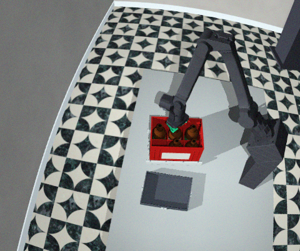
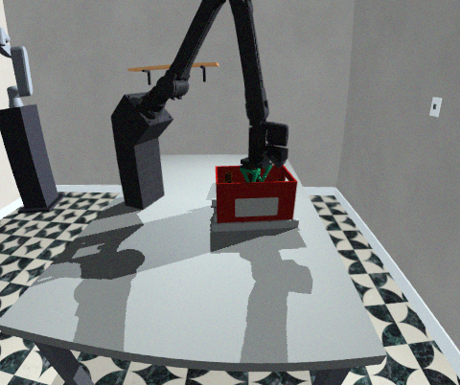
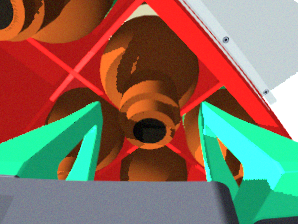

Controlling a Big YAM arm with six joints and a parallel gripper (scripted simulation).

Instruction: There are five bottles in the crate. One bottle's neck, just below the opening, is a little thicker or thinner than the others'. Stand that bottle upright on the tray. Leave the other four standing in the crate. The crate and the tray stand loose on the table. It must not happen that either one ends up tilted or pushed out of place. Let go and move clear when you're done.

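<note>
Right now my hand is 6 cm above the glass bottle. Also, from my hand: crate 7 cm below, 4 cm to the left; dark grey tray 31 cm to the left, 14 cm below, 6 cm ahead.
</note>
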